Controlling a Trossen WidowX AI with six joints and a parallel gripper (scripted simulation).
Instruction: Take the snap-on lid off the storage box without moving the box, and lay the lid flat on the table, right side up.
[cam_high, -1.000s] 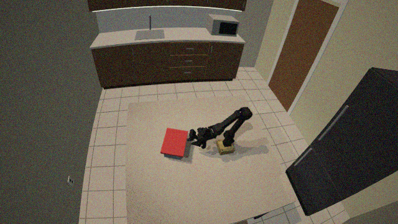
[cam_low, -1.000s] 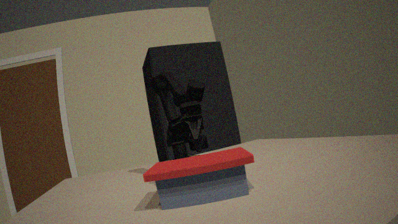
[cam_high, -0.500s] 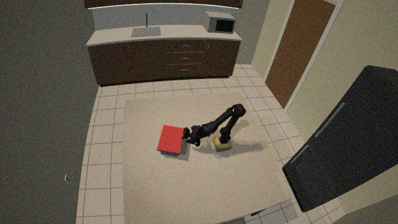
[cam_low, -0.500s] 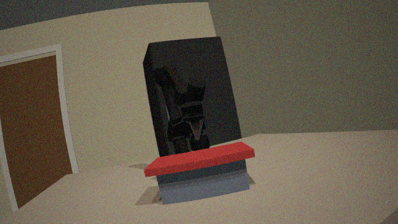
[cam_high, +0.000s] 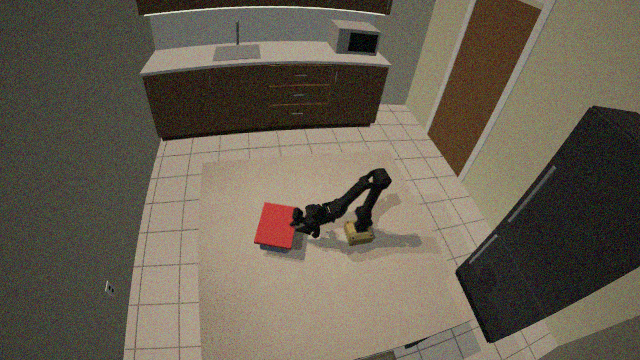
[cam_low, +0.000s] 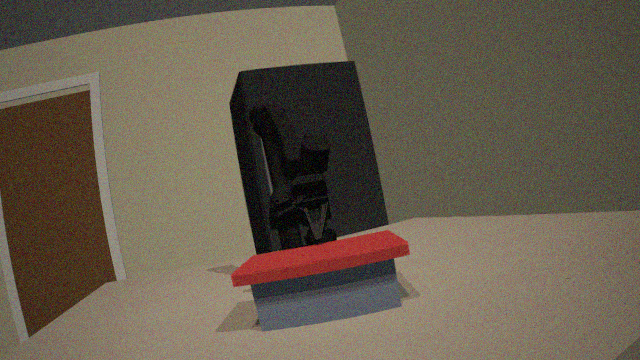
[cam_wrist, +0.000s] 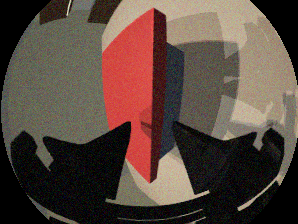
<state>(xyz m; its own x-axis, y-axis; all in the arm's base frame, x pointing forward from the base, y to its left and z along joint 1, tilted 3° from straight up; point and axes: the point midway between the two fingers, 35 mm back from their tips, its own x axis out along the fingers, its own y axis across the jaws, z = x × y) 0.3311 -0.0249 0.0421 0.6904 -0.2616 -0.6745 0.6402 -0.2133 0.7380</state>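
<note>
Now: the red lid 70 mm ahead of my gripper tip and 30 mm to the right of it. Also, from my gripper tip: grey-blue storage box 70 mm ahead, 40 mm below, 30 mm to the right.
</note>
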